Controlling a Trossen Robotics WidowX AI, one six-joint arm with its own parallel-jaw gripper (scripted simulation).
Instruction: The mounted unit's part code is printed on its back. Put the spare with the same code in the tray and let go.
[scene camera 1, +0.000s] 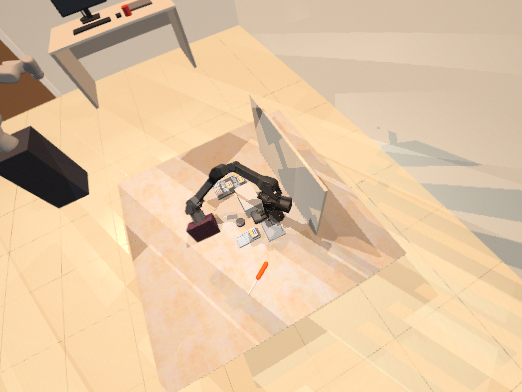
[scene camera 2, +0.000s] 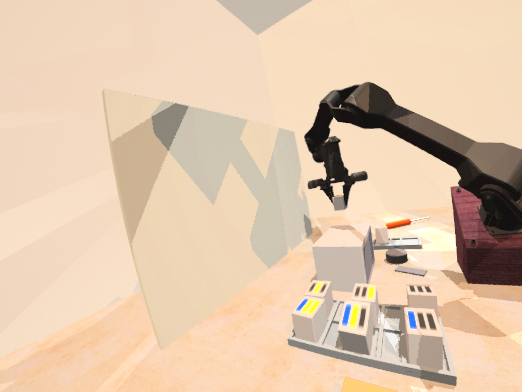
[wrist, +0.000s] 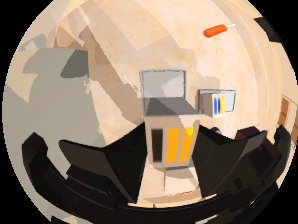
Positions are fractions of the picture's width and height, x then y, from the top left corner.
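Note:
A spare block (wrist: 0.58, 0.56) is carried by the gripper (scene camera 2: 0.65, 0.53), which also appears in the wrist view (wrist: 0.56, 0.56). The scene includes a grey tray (wrist: 0.53, 0.37) too. A mounted unit (scene camera 2: 0.66, 0.65) can be seen as well, and the wrist view (wrist: 0.61, 0.80) shows that unit again, while a reflective panel (scene camera 2: 0.40, 0.51) is visible also in scene camera 1 (scene camera 1: 0.59, 0.49).

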